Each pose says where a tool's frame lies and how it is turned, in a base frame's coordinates. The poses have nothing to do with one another.
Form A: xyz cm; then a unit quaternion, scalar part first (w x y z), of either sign.
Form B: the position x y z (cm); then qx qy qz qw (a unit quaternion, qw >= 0). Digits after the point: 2 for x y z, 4 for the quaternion.
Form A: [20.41 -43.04 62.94 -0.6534 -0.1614 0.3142 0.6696]
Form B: [20.41 -43.04 62.94 0.1614 -0.3142 -0.6696 0.6534]
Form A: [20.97 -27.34 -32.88 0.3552 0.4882 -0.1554 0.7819]
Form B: [20.97 -27.34 -32.88 0.4882 -0.1554 0.7819 0.3552]
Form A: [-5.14 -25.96 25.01 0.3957 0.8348 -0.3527 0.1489]
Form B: [-5.14 -25.96 25.01 0.8348 -0.3527 0.1489 0.3957]
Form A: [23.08 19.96 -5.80 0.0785 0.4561 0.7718 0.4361]
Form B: [23.08 19.96 -5.80 0.4561 0.7718 0.4361 0.0785]
